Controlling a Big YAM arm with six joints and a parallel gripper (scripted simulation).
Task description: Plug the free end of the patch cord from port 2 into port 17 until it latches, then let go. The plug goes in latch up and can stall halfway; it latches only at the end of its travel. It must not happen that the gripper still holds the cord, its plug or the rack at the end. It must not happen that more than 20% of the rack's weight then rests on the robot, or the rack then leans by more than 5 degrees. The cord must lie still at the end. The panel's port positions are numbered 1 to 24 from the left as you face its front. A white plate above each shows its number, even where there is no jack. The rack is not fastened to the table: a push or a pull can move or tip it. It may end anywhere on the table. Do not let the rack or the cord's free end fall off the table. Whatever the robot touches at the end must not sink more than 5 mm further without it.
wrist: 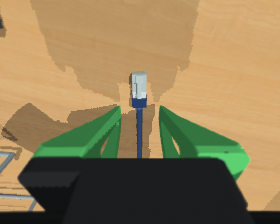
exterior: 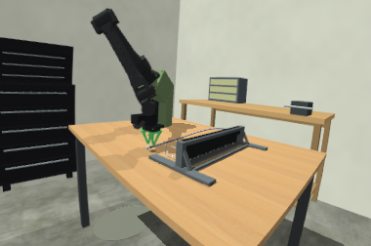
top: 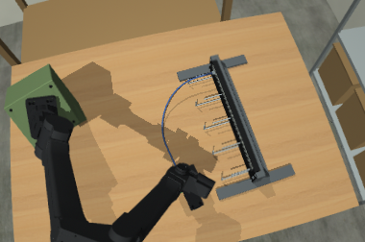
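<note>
Now: hand 2 cm to the left of the plug and 2 cm above it.
</note>
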